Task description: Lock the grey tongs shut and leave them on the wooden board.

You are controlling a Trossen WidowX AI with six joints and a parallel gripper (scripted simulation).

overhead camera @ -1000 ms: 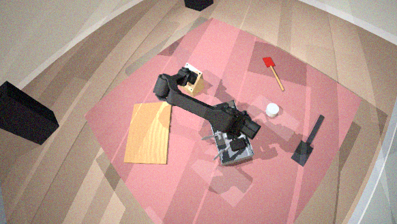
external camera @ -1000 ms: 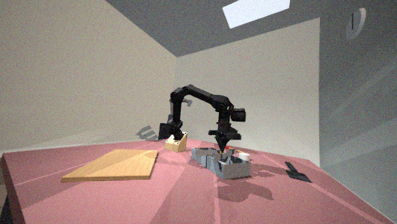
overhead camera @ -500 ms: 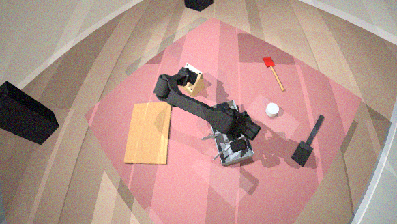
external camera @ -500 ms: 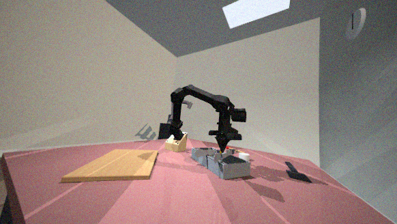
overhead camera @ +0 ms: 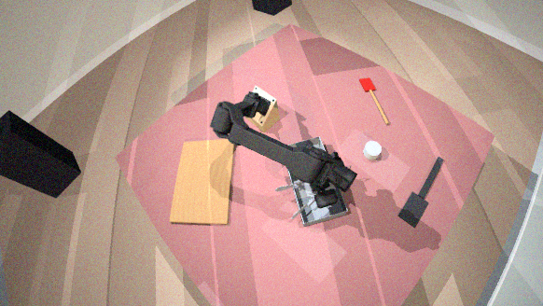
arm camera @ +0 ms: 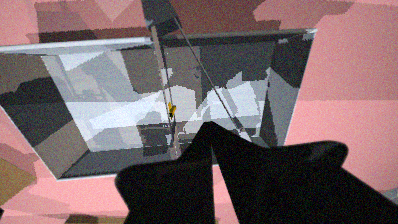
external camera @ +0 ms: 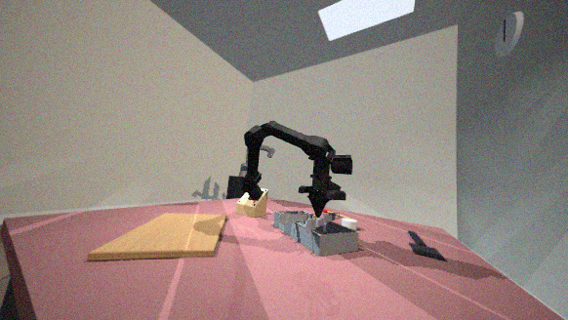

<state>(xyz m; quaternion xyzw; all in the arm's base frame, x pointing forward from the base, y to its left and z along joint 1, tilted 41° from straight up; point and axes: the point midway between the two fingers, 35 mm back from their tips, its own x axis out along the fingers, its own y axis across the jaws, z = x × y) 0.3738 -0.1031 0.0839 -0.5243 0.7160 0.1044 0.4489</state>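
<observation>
My gripper tip is now 5 cm above the grey roasting tin, 4 cm past it and 3 cm to the right of it. Round my gripper tip: white cylinder: 28 cm to the left, 7 cm ahead, 6 cm below; then wooden board: 38 cm behind, 24 cm to the right, 7 cm below; then black spatula: 33 cm ahead, 26 cm to the left, 7 cm below.
</observation>
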